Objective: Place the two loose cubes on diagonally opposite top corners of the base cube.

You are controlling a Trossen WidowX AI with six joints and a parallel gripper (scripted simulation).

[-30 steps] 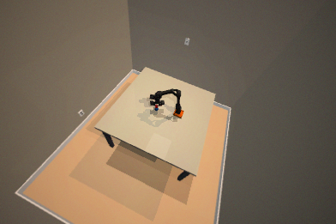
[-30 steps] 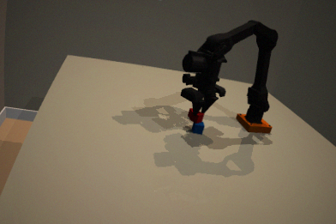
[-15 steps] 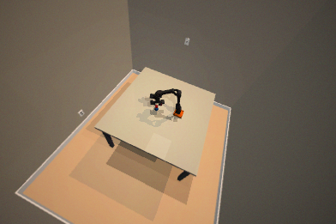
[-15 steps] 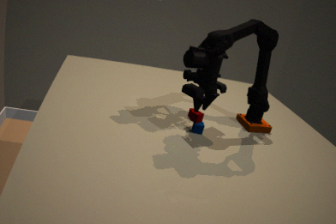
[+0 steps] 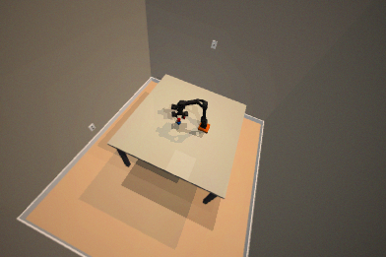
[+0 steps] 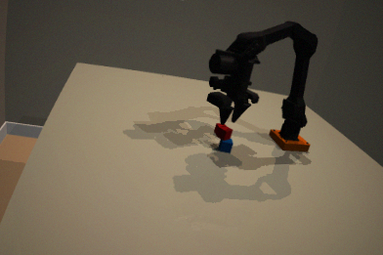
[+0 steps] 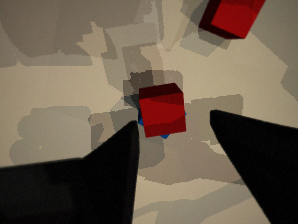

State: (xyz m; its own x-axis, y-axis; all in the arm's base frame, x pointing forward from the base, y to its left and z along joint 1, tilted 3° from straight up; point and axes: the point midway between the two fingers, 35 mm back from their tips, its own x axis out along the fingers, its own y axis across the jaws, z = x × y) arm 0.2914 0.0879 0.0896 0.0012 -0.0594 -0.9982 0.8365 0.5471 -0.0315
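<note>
Right now my gripper tip is 10 mm past the blue cube, 20 mm to the right of it and 70 mm above it.
</note>
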